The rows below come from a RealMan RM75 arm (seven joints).
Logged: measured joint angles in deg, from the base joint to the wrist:
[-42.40 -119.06 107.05 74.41 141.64 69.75 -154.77]
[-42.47 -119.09 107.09 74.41 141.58 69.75 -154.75]
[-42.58 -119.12 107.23 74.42 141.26 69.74 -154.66]
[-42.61 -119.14 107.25 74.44 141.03 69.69 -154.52]
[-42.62 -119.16 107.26 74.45 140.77 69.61 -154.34]
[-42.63 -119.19 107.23 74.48 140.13 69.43 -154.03]
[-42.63 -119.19 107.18 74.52 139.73 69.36 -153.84]
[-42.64 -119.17 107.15 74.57 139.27 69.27 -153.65]
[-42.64 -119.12 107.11 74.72 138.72 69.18 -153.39]
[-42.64 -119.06 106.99 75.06 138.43 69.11 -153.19]
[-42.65 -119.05 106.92 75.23 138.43 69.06 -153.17]
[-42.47 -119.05 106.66 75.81 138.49 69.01 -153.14]
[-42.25 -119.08 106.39 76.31 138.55 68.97 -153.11]
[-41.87 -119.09 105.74 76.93 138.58 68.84 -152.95]
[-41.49 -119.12 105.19 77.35 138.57 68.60 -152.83]
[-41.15 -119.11 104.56 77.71 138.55 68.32 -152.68]
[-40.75 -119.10 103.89 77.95 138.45 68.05 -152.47]
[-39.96 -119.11 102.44 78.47 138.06 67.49 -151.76]
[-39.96 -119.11 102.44 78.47 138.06 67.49 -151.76]
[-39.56 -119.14 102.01 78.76 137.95 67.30 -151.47]
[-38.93 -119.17 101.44 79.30 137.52 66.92 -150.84]
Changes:
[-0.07 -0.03 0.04 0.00 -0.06 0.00 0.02]
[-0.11 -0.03 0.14 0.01 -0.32 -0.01 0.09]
[-0.03 -0.02 0.02 0.02 -0.23 -0.05 0.14]
[-0.01 -0.02 0.01 0.01 -0.26 -0.08 0.18]
[-0.01 -0.03 -0.03 0.03 -0.64 -0.18 0.31]
[0.00 0.00 -0.05 0.04 -0.40 -0.07 0.19]
[-0.01 0.02 -0.03 0.05 -0.46 -0.09 0.19]
[0.00 0.05 -0.04 0.15 -0.55 -0.09 0.26]
[0.00 0.06 -0.12 0.34 -0.29 -0.07 0.20]
[-0.01 0.01 -0.07 0.17 0.00 -0.05 0.02]
[0.18 0.00 -0.26 0.58 0.06 -0.05 0.03]
[0.22 -0.03 -0.27 0.50 0.06 -0.04 0.03]
[0.38 -0.01 -0.65 0.62 0.03 -0.13 0.16]
[0.38 -0.03 -0.55 0.42 -0.01 -0.24 0.12]
[0.34 0.01 -0.63 0.36 -0.02 -0.28 0.15]
[0.40 0.01 -0.67 0.24 -0.10 -0.27 0.21]
[0.79 -0.01 -1.45 0.52 -0.39 -0.56 0.71]
[0.00 0.00 0.00 0.00 0.00 0.00 0.00]
[0.40 -0.03 -0.43 0.29 -0.11 -0.19 0.29]
[0.63 -0.03 -0.57 0.54 -0.43 -0.38 0.63]

